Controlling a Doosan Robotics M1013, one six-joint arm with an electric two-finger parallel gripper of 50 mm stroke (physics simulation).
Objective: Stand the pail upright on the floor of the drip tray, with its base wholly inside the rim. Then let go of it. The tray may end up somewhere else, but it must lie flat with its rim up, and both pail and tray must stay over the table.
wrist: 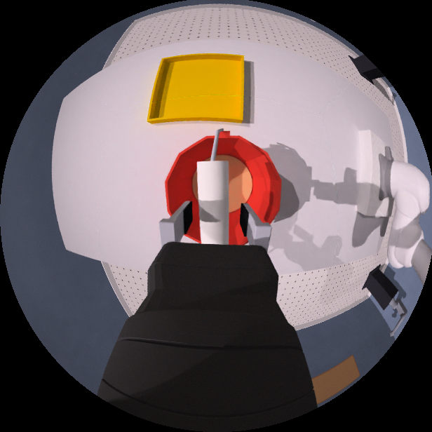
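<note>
A red pail (266,170) with an orange-tan inside bottom stands upright on the table, near the middle of the wrist view. Its white cylindrical handle grip (213,185) on a grey wire lies across the opening, toward the camera. My gripper (216,211) is open, with one finger on each side of the handle grip's near part and a gap on both sides. The fingers overlap the pail's near part in the view. A square yellow drip tray (200,90) lies flat with its rim up, beyond the pail and a little to the left, apart from it.
The white table (100,165) has perforated strips along its far and near sides. The white robot arm base (407,190) is at the right edge. Black devices (367,67) (382,288) stand at the far right and near right. A brown board (336,380) is at the lower right, off the table.
</note>
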